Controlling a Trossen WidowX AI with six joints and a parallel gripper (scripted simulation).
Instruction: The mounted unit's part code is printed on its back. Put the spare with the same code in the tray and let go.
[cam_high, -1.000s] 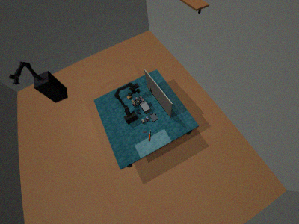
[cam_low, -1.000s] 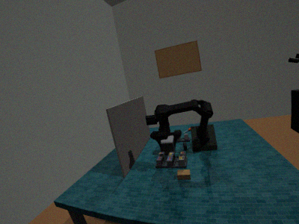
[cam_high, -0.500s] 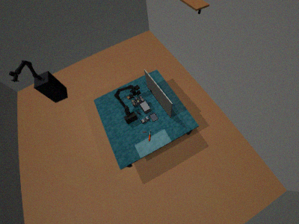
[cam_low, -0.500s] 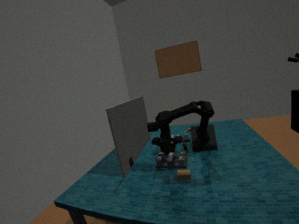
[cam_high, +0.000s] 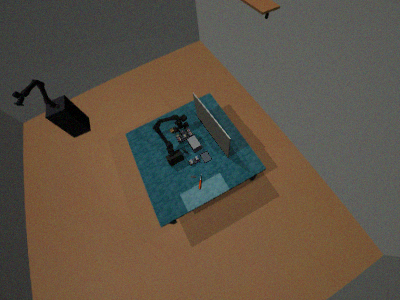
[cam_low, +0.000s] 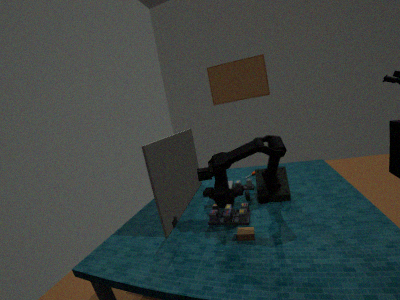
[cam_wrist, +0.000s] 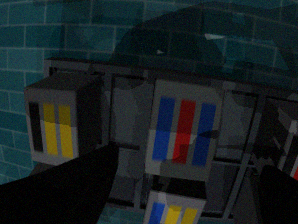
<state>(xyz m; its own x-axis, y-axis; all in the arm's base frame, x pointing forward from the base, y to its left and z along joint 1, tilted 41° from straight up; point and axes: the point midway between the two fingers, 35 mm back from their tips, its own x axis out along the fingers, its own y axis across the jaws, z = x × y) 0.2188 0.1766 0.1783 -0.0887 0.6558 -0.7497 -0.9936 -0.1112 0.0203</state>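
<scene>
Now: the spare block 4 cm below my gripper tip. The rest, counted from my gripper tip: grey mounted unit (7 cm ahead, 21 cm to the right, 3 cm below); then tan block (11 cm behind, 10 cm to the left, 7 cm below); then upright panel (31 cm ahead, 18 cm to the right, 14 cm above).
</scene>
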